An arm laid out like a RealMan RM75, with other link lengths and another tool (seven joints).
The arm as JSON. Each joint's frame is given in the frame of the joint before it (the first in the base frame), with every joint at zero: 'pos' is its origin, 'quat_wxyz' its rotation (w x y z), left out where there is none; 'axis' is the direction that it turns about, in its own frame. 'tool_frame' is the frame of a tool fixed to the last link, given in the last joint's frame.
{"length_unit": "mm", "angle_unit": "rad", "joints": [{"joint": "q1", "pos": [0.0, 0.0, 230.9], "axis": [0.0, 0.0, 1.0]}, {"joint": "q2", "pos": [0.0, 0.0, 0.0], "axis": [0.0, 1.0, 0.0]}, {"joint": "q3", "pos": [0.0, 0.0, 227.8], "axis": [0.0, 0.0, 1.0]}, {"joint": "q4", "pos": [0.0, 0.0, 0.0], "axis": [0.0, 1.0, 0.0]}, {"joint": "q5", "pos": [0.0, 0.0, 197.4], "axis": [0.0, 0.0, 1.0]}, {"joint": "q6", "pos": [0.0, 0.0, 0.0], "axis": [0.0, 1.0, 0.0]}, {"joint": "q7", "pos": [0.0, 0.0, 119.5], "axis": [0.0, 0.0, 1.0]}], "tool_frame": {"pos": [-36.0, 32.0, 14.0], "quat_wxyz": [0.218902, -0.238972, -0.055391, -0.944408]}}
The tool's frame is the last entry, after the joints.
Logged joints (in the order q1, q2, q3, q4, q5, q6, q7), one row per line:
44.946, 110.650, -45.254, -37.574, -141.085, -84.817, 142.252
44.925, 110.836, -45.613, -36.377, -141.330, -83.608, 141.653
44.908, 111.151, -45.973, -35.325, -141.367, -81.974, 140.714
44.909, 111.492, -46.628, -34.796, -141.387, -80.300, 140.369
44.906, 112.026, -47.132, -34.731, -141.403, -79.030, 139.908
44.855, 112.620, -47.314, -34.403, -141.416, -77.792, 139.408
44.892, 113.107, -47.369, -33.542, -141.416, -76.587, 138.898
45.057, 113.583, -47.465, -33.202, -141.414, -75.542, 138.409
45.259, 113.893, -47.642, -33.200, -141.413, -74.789, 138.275
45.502, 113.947, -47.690, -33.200, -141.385, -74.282, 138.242
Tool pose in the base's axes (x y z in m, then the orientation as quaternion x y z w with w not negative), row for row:
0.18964, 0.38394, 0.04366, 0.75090, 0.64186, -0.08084, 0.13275
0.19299, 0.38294, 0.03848, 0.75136, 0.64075, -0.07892, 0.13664
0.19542, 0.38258, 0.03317, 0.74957, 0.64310, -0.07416, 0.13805
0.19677, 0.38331, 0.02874, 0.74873, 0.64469, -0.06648, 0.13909
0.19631, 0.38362, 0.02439, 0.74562, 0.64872, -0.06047, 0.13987
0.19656, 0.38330, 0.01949, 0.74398, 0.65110, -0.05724, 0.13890
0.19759, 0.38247, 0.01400, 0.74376, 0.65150, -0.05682, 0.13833
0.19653, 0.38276, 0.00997, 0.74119, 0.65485, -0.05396, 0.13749
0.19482, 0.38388, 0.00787, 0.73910, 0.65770, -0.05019, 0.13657
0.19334, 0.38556, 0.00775, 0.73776, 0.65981, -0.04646, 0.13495
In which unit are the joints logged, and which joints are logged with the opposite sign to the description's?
The joints are logged in degrees. Opposite sign: none.
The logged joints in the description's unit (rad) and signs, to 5 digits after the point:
0.78446, 1.93121, -0.78983, -0.65579, -2.46240, -1.48034, 2.48277
0.78409, 1.93445, -0.79610, -0.63490, -2.46667, -1.45923, 2.47231
0.78379, 1.93995, -0.80238, -0.61654, -2.46732, -1.43072, 2.45592
0.78381, 1.94590, -0.81381, -0.60730, -2.46767, -1.40150, 2.44990
0.78376, 1.95522, -0.82261, -0.60617, -2.46795, -1.37933, 2.44186
0.78287, 1.96559, -0.82579, -0.60045, -2.46817, -1.35773, 2.43313
0.78351, 1.97409, -0.82675, -0.58542, -2.46817, -1.33670, 2.42423
0.78639, 1.98240, -0.82842, -0.57948, -2.46814, -1.31846, 2.41569
0.78992, 1.98781, -0.83151, -0.57945, -2.46812, -1.30531, 2.41335
0.79416, 1.98875, -0.83235, -0.57945, -2.46763, -1.29647, 2.41278

